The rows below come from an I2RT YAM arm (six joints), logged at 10 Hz.
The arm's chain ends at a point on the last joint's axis. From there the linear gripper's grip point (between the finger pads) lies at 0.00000 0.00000 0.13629 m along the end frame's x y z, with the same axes.
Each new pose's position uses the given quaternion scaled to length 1; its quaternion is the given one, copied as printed.
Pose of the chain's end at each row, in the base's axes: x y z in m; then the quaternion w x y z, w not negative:
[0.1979 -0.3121 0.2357 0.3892 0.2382 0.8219 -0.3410]
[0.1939 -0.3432 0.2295 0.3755 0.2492 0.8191 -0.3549]
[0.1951 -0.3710 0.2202 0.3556 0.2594 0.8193 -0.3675]
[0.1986 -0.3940 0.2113 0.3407 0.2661 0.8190 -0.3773]
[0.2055 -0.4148 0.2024 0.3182 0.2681 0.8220 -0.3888]
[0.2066 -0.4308 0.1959 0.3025 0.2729 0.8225 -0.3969]
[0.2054 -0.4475 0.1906 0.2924 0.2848 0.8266 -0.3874]
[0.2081 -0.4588 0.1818 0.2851 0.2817 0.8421 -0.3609]
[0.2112 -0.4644 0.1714 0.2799 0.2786 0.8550 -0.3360]
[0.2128 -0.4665 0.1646 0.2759 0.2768 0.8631 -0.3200]
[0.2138 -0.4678 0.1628 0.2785 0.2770 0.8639 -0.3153]
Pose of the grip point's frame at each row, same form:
[0.2630 -0.4138 0.1724 0.3892 0.2382 0.8219 -0.3410]
[0.2536 -0.4479 0.1660 0.3755 0.2492 0.8191 -0.3549]
[0.2485 -0.4782 0.1552 0.3556 0.2594 0.8193 -0.3675]
[0.2473 -0.5029 0.1455 0.3407 0.2661 0.8190 -0.3773]
[0.2484 -0.5252 0.1349 0.3182 0.2681 0.8220 -0.3888]
[0.2449 -0.5423 0.1275 0.3025 0.2729 0.8225 -0.3969]
[0.2412 -0.5575 0.1185 0.2924 0.2848 0.8266 -0.3874]
[0.2458 -0.5635 0.1032 0.2851 0.2817 0.8421 -0.3609]
[0.2509 -0.5640 0.0872 0.2799 0.2786 0.8550 -0.3360]
[0.2536 -0.5626 0.0770 0.2759 0.2768 0.8631 -0.3200]
[0.2556 -0.5631 0.0747 0.2785 0.2770 0.8639 -0.3153]

